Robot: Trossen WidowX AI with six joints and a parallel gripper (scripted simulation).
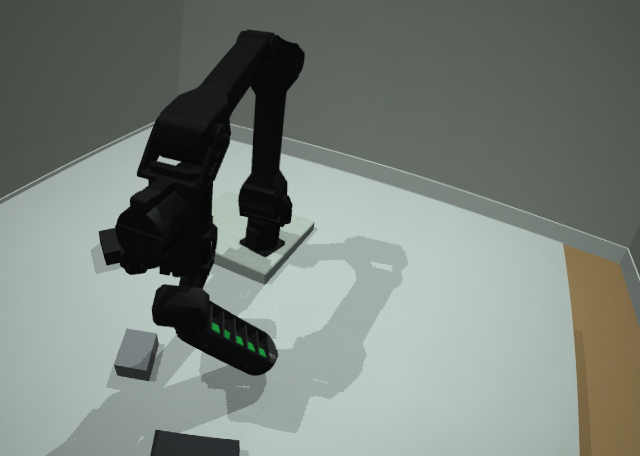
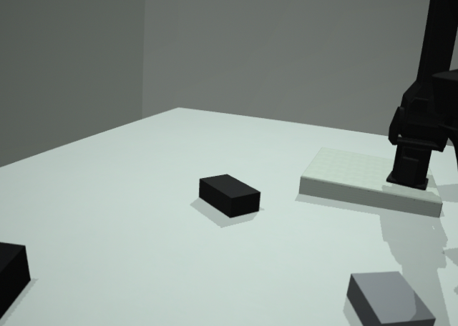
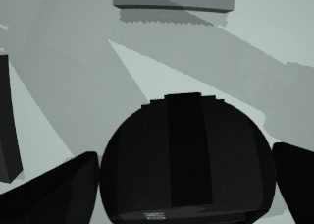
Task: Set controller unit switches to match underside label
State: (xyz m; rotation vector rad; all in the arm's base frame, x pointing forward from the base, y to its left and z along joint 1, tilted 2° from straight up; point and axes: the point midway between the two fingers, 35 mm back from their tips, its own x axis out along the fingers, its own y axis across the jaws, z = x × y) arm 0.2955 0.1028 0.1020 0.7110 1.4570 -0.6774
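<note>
The grey block lies 6 cm ahead of my gripper tip, 7 cm to the right of it and 9 cm below it.
</note>
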